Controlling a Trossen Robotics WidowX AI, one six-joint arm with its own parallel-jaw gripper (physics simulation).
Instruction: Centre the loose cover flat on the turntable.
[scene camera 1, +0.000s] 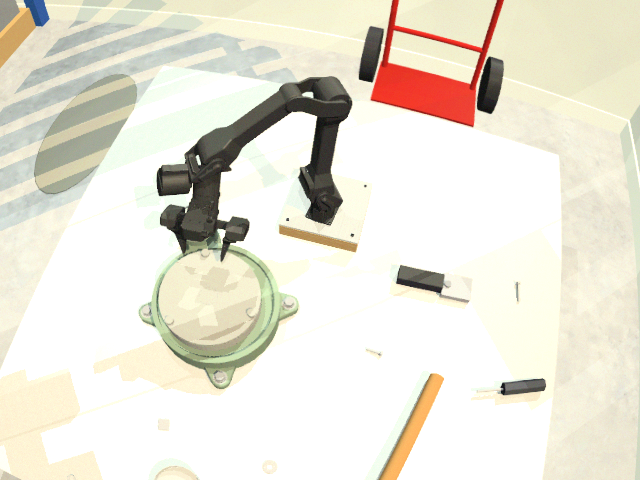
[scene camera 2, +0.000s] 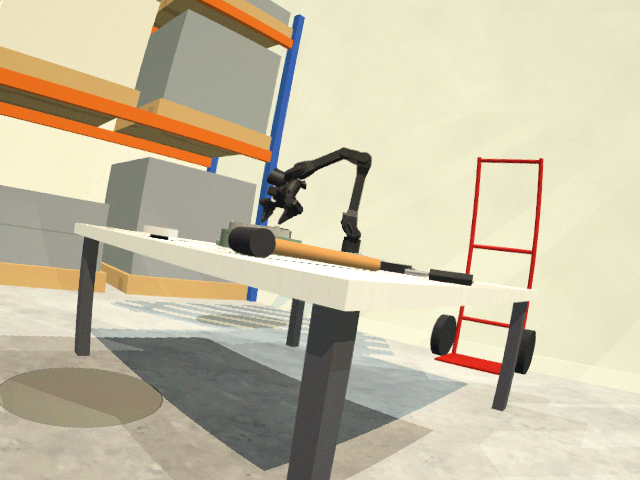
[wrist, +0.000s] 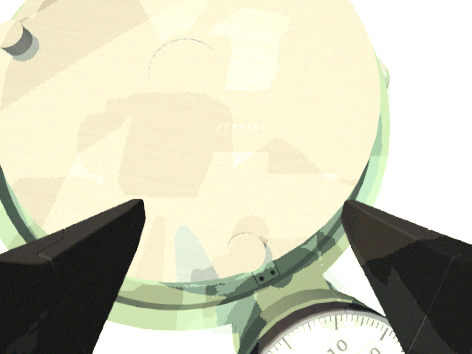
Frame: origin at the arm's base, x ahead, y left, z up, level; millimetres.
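Seen in the pictures: gripper, fingertip midpoint: (scene camera 1: 202, 257) (scene camera 2: 270, 223) (wrist: 244, 209); arm's base, origin of the base link: (scene camera 1: 322, 211).
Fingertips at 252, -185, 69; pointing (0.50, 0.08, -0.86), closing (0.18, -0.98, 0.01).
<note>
Offsets run from my fingertips to a thing's top centre, as dx, dy, dz. "spot": to the spot under its first point.
The loose cover @[+70, +45, -14] (scene camera 1: 209, 294) (scene camera 2: 279, 231) (wrist: 300, 110) is a beige disc with three small knobs. It lies on the green turntable (scene camera 1: 248, 356) (scene camera 2: 223, 238) (wrist: 175, 314), inside its rim. In scene camera 1 the gap to the rim is narrow at the left and wider at the right. Any slight tilt is hard to tell. My gripper (scene camera 1: 203, 256) (scene camera 2: 272, 222) (wrist: 244, 209) is open and empty above the cover's back edge. Its fingers stand apart on either side of the back knob @[spot: -16, -3, -14] (scene camera 1: 205, 253) (wrist: 246, 252), above it.
A dial gauge @[spot: -49, -55, -8] (wrist: 345, 340) adjoins the turntable's back side. A black-handled scraper @[-186, +494, -80] (scene camera 1: 421, 279), a screwdriver @[+12, +746, -81] (scene camera 1: 523, 386) (scene camera 2: 450, 276), a mallet @[+241, +540, -48] (scene camera 1: 413, 423) (scene camera 2: 251, 241), screws @[-244, +712, -98] (scene camera 1: 517, 291) @[+24, +412, -96] (scene camera 1: 374, 352) and a washer @[+353, +297, -108] (scene camera 1: 269, 466) lie on the table. The arm's base plate (scene camera 1: 315, 235) stands behind right.
</note>
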